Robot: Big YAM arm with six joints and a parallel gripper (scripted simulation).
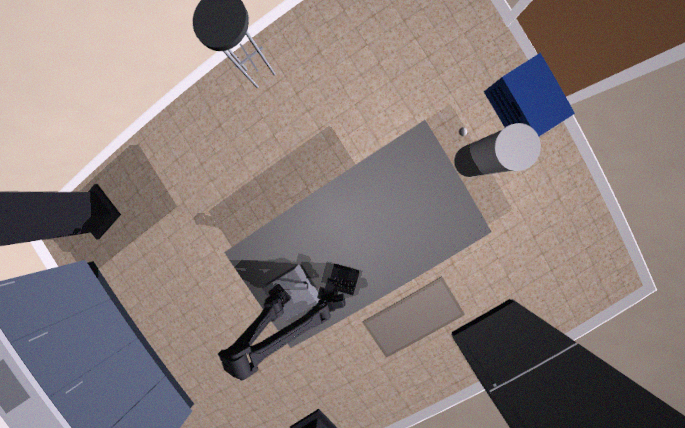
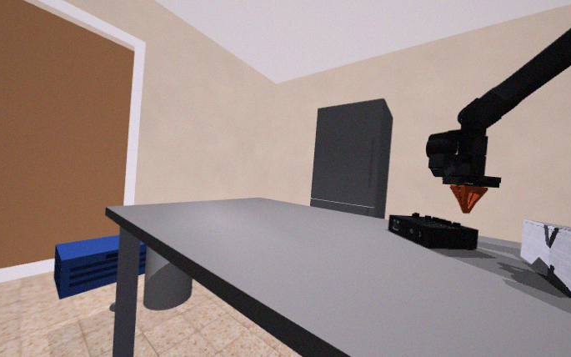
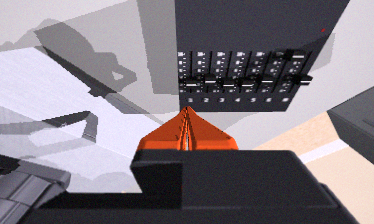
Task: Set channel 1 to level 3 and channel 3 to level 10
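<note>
My gripper is now 2 cm short of the channel 1 fader cap, 1 cm to the right of it and 4 cm above it. The rest, counted from my hand: channel 3 cap (4 cm ahead, 3 cm to the right, 4 cm below).
</note>
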